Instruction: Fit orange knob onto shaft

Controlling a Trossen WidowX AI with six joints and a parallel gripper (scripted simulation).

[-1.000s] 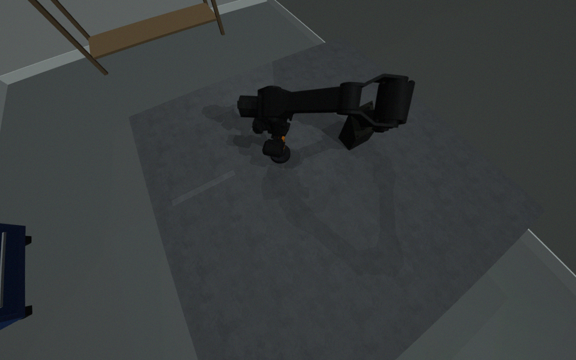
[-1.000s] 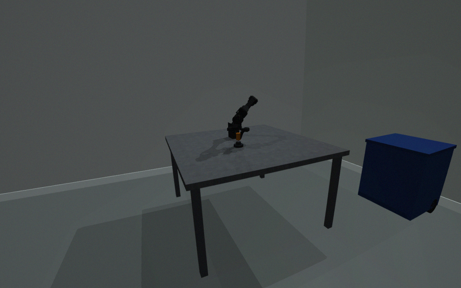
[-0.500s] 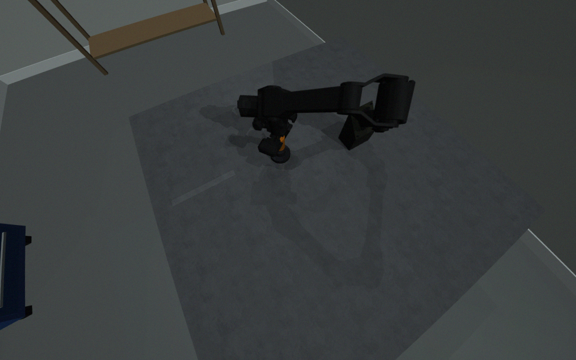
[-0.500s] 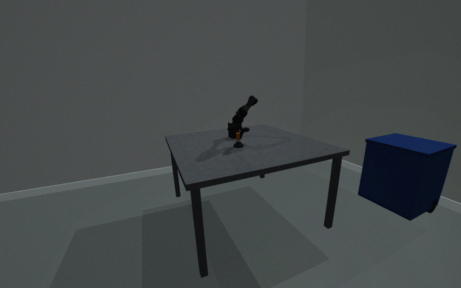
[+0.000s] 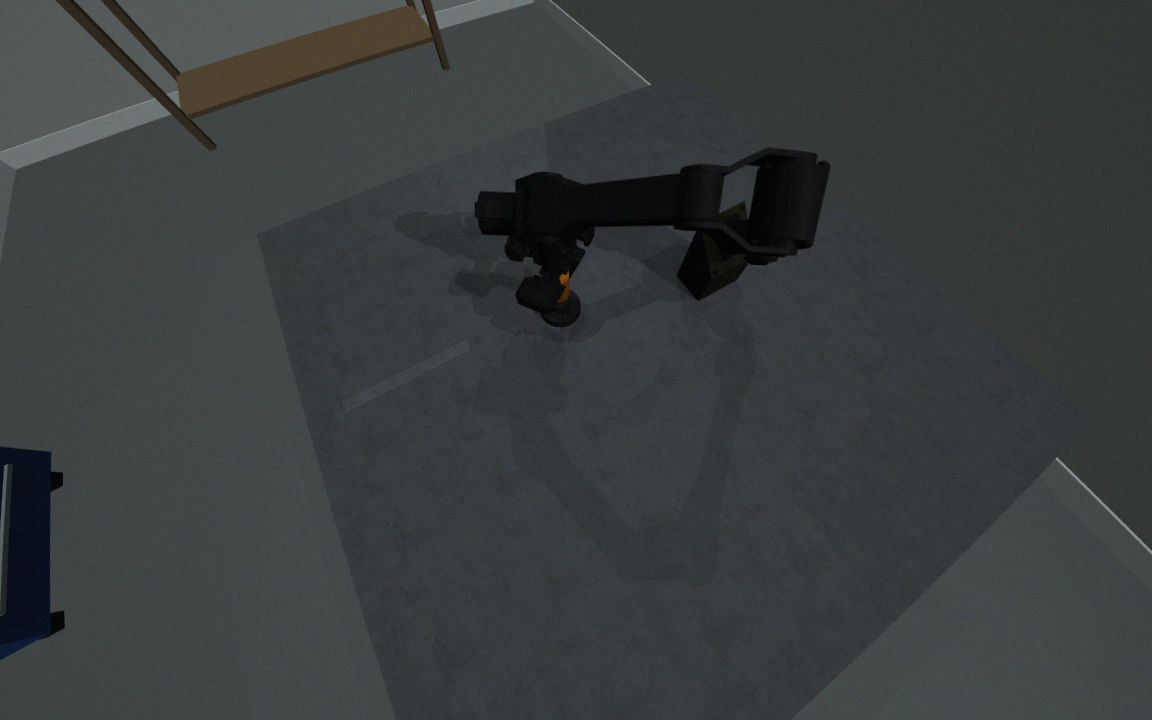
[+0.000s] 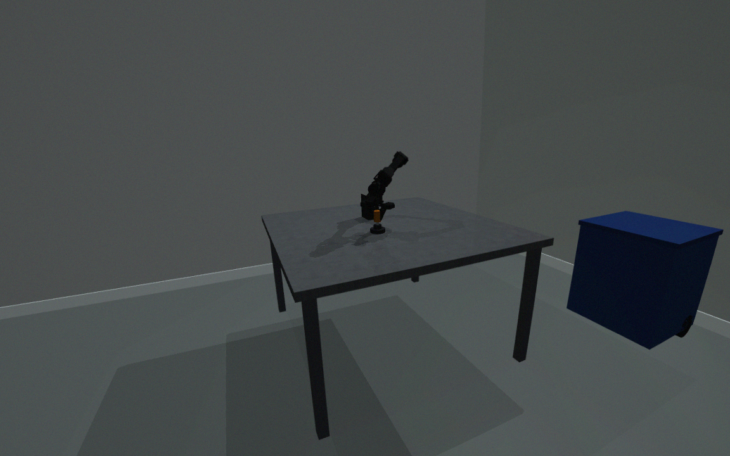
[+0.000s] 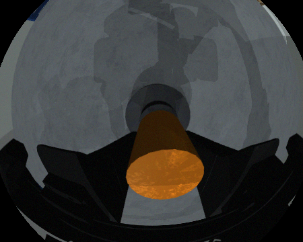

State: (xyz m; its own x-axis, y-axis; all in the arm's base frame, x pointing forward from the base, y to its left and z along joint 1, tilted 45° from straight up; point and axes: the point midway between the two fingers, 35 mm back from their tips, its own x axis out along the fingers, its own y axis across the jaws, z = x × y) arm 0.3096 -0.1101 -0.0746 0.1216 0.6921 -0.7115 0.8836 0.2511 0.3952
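My gripper tip is now 40 mm below the orange knob. From my gripper tip the other things lie so: pedestal 40 mm below.
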